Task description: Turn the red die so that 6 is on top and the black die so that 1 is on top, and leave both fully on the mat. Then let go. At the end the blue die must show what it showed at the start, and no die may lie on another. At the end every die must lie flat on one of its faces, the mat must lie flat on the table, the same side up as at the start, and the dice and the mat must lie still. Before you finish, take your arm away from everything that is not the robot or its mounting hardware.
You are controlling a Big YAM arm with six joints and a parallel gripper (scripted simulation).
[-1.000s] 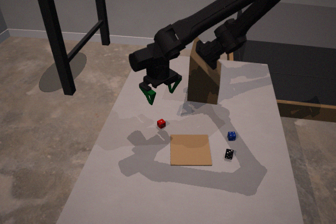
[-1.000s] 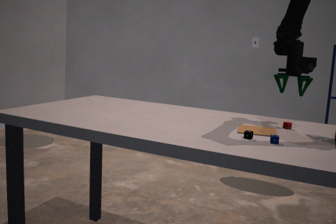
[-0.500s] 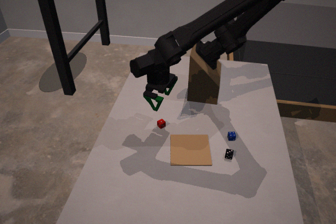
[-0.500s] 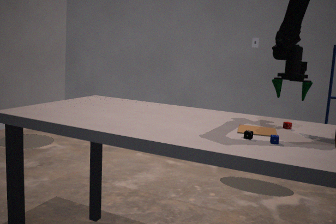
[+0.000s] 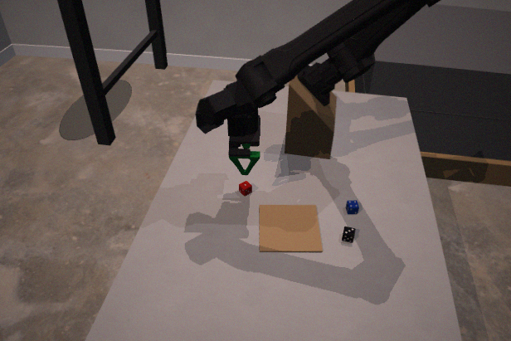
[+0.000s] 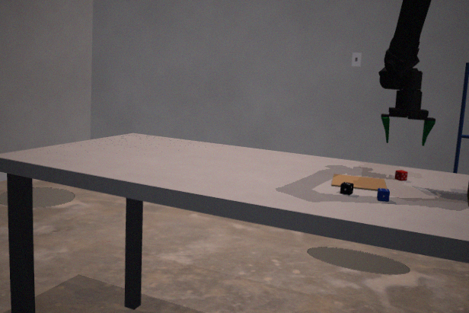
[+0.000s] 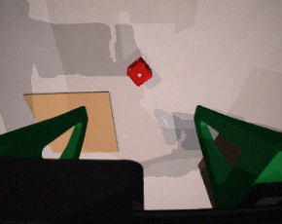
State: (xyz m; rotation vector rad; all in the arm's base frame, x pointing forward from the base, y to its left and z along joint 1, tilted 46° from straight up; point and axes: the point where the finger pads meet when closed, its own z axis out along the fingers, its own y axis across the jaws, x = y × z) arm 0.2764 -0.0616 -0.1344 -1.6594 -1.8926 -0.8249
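My hand is 100 mm above the red die. Also, from my hand: black die 110 mm ahead, 260 mm to the left, 100 mm below; tan mat 100 mm ahead, 120 mm to the left, 110 mm below; blue die 20 mm ahead, 270 mm to the left, 100 mm below.
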